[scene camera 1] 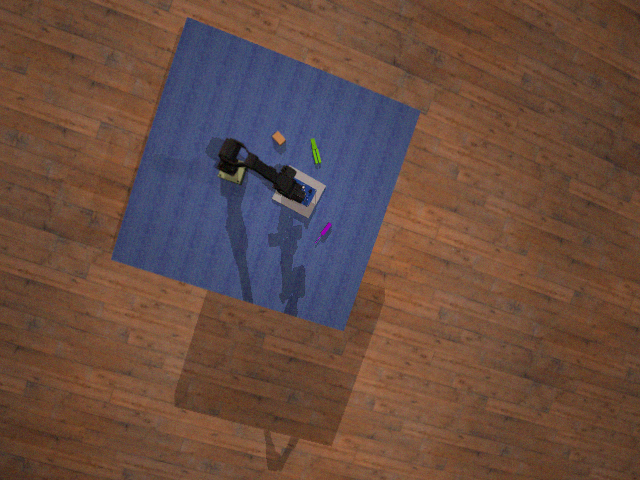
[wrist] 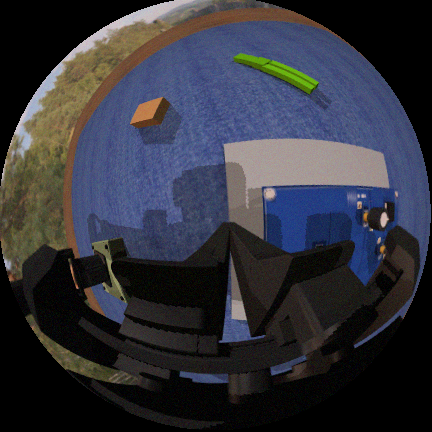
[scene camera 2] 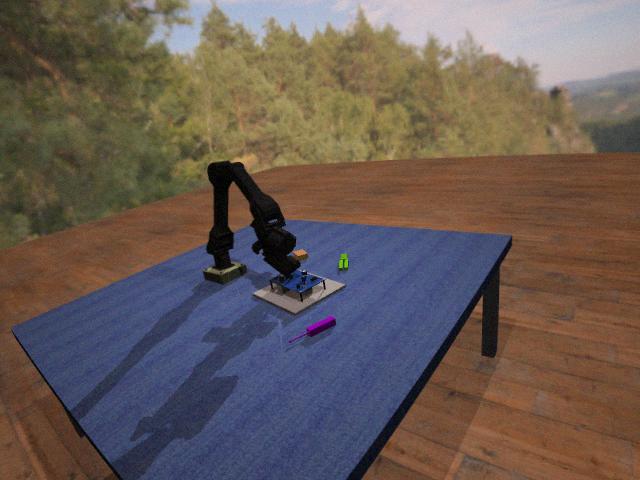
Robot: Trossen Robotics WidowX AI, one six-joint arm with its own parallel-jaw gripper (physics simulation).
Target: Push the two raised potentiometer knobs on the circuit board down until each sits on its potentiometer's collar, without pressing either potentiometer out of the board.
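Seen in the pictures: gripper, fingertip midpoint: [wrist: 227, 227] [scene camera 2: 282, 272]; arm's base at its link origin: [scene camera 1: 230, 168] [wrist: 102, 267] [scene camera 2: 223, 266].
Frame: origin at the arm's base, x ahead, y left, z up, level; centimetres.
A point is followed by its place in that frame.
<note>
The blue circuit board [scene camera 1: 311, 191] @(x 41.3, y 10.3, z 1.3 cm) [scene camera 2: 289, 283] @(x 36.2, y 4.3, z 0.8 cm) [wrist: 310, 200] @(x 30.9, y 11.1, z 0.6 cm) stands on short legs above a grey plate [scene camera 1: 307, 211] @(x 44.6, y 0.5, z -2.6 cm) [scene camera 2: 330, 289] @(x 44.7, y 12.6, z -2.6 cm) [wrist: 310, 160] @(x 32.8, y 14.9, z -2.6 cm). A black knob with a white top [wrist: 378, 219] stands on the board in the wrist view, toward the right edge. A small orange part [wrist: 382, 249] @(x 40.1, y 6.8, z 1.0 cm) shows below it, partly beside the finger. The second raised knob cannot be made out; the fingers cover part of the board. My gripper [scene camera 1: 302, 198] [scene camera 2: 291, 274] @(x 25.0, y 9.2, z -0.3 cm) [wrist: 227, 227] @(x 25.0, y 9.2, z -0.3 cm) is shut and empty, its tips low over the board's arm side. Whether they touch anything is unclear.
An orange block [scene camera 1: 279, 137] @(x 13.2, y 26.4, z -1.4 cm) [scene camera 2: 300, 254] @(x 14.8, y 24.9, z -1.4 cm) [wrist: 149, 112] @(x 14.5, y 24.8, z -1.4 cm) and green pliers-like tool [scene camera 1: 315, 151] @(x 32.2, y 29.8, z -2.3 cm) [scene camera 2: 343, 261] @(x 31.8, y 30.8, z -3.0 cm) [wrist: 280, 73] @(x 33.0, y 27.9, z -2.4 cm) lie beyond the plate. A purple screwdriver [scene camera 1: 325, 229] @(x 57.7, y -3.1, z -1.6 cm) [scene camera 2: 321, 326] @(x 58.8, y -3.2, z -1.9 cm) lies on its other side. The arm's base [scene camera 1: 231, 175] @(x 2.2, y -3.1, z 0.6 cm) [scene camera 2: 224, 273] @(x 7.5, y -3.4, z 0.3 cm) stands on the blue table [scene camera 1: 330, 103] @(x 26.9, y 56.4, z -3.4 cm) [scene camera 2: 413, 268] @(x 56.3, y 38.4, z -3.4 cm).
</note>
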